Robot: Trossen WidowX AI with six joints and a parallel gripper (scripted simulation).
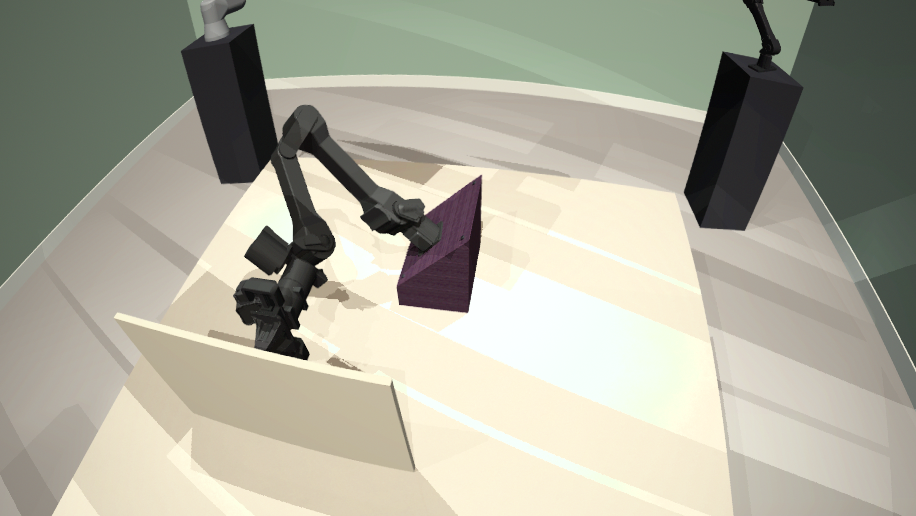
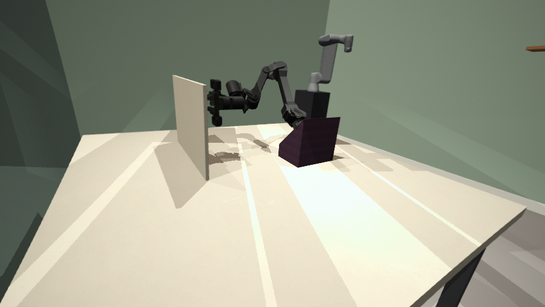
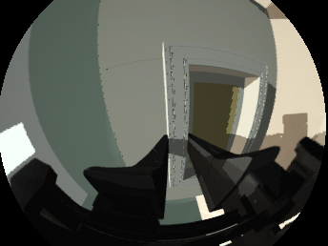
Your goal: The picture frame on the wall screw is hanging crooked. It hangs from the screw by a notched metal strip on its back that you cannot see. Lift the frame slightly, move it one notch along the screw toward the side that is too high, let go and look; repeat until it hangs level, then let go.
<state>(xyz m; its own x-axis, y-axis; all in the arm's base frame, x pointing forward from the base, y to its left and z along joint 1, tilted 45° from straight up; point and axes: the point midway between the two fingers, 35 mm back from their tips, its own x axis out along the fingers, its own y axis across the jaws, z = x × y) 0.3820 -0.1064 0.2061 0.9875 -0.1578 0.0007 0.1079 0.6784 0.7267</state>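
The picture frame lies 10 mm ahead of my gripper tip and 50 mm below it. Also, from my gripper tip: wall panel 20 mm ahead, 10 mm to the right, 70 mm below.
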